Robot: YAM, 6 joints.
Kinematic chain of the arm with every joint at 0, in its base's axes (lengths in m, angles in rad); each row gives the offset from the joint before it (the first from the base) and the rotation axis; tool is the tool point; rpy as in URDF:
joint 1: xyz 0 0 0.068 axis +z
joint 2: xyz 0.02 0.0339 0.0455 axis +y
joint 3: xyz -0.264 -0.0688 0 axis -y
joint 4: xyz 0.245 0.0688 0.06 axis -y
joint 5: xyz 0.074 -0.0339 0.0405 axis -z
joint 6: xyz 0.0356 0 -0.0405 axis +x
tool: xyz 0 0 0 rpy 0 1.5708 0
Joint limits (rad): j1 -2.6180..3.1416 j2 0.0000..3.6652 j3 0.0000..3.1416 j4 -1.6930..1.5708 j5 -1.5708..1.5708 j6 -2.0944..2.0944
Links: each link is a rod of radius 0.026 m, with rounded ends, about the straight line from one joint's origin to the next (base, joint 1, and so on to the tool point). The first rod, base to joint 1, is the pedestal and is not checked.
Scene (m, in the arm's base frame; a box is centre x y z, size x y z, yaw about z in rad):
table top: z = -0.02
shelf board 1: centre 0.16 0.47 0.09 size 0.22 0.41 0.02 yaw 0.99
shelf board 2: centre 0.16 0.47 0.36 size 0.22 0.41 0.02 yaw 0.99
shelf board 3: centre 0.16 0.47 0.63 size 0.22 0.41 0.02 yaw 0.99
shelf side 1: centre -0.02 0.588 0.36 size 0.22 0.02 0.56 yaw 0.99
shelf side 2: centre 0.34 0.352 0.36 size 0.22 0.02 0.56 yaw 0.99
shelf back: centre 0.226 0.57 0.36 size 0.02 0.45 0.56 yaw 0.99
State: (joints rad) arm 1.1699 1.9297 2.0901 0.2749 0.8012 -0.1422
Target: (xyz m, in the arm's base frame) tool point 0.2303 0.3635 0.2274
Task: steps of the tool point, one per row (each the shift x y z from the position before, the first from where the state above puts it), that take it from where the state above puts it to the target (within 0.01 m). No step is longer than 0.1 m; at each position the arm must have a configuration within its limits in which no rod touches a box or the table.
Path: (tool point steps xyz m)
1: -0.0393 -0.0486 0.0144
2: -0.0349 -0.0536 0.0000
3: -0.0290 -0.0551 -0.0144
4: 0.0235 0.0216 -0.0916
5: 0.0163 -0.0060 -0.0938
6: 0.0047 -0.0310 -0.0879
7: 0.0301 0.0503 0.0108
8: 0.0324 0.0494 0.0000
9: 0.0334 0.0464 -0.0108

